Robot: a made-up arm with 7 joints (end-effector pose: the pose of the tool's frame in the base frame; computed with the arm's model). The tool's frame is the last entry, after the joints. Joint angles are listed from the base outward.
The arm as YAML. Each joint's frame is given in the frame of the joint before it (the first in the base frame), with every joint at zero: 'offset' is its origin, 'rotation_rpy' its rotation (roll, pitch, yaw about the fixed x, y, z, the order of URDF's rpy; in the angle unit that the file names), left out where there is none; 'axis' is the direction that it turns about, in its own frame. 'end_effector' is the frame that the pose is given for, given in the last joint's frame.
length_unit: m
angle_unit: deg
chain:
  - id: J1
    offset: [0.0, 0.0, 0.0]
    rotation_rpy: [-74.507, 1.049, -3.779]
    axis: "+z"
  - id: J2
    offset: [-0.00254, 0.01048, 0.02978]
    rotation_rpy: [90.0, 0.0, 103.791]
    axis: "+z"
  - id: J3
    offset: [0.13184, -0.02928, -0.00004]
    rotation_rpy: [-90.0, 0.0, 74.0]
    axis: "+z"
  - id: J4
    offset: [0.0, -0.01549, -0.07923]
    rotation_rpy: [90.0, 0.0, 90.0]
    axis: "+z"
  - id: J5
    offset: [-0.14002, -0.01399, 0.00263]
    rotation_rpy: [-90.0, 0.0, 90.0]
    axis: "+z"
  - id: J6
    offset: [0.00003, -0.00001, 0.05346]
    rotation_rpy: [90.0, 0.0, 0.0]
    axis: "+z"
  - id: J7
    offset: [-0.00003, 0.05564, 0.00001]
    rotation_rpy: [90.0, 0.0, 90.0]
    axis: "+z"
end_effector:
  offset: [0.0, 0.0, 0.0]
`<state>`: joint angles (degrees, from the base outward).
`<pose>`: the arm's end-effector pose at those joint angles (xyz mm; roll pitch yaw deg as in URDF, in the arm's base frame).
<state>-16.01 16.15 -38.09 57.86 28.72 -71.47 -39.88</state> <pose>117.6 22.5 -390.5 15.12 17.21 -108.61</pose>
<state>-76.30 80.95 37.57 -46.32 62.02 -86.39 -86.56</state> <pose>59.1 68.6 156.7 -158.10 -43.90 24.44</pose>
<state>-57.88 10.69 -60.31 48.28 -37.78 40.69 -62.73</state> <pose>317.3 -78.2 -293.8 -62.56 34.27 -123.95</pose>
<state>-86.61 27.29 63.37 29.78 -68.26 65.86 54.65</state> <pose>361.9 212.1 82.2 -73.61 16.88 -7.50</pose>
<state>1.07 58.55 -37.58 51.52 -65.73 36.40 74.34</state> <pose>9.9 336.1 -319.7 102.72 -9.91 107.46</pose>
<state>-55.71 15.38 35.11 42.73 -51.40 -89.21 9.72</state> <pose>325.2 191.7 -132.3 -89.06 -20.22 110.59</pose>
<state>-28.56 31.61 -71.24 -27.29 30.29 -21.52 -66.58</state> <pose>96.1 -113.2 -177.3 43.75 39.34 -141.47</pose>
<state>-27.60 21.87 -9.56 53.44 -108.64 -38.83 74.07</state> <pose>243.8 175.7 -345.5 18.57 56.27 146.35</pose>
